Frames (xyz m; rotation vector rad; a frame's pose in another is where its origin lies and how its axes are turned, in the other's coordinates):
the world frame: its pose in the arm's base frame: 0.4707 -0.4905 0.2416 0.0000 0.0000 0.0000
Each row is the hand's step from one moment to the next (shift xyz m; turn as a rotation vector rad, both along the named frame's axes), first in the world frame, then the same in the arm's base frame.
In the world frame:
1: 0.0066 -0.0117 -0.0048 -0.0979 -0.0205 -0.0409
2: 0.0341 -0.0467 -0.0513 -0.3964 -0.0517 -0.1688
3: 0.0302 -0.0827 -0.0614 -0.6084 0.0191 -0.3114
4: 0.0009 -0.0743 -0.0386 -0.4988 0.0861 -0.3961
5: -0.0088 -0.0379 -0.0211 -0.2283 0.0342 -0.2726
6: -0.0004 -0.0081 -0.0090 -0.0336 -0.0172 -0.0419
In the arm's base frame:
1: 0.0066 -0.0117 -0.0048 -0.0979 -0.0205 -0.0409
2: 0.0341 -0.0467 -0.0513 -0.3964 -0.0517 -0.1688
3: 0.0302 -0.0827 -0.0614 -0.6084 0.0191 -0.3114
4: 0.0009 -0.0743 -0.0386 -0.4988 0.0861 -0.3961
5: -0.0088 -0.0379 -0.0211 -0.2283 0.0342 -0.2726
6: -0.0004 -0.0081 -0.0090 -0.0336 -0.0172 -0.0419

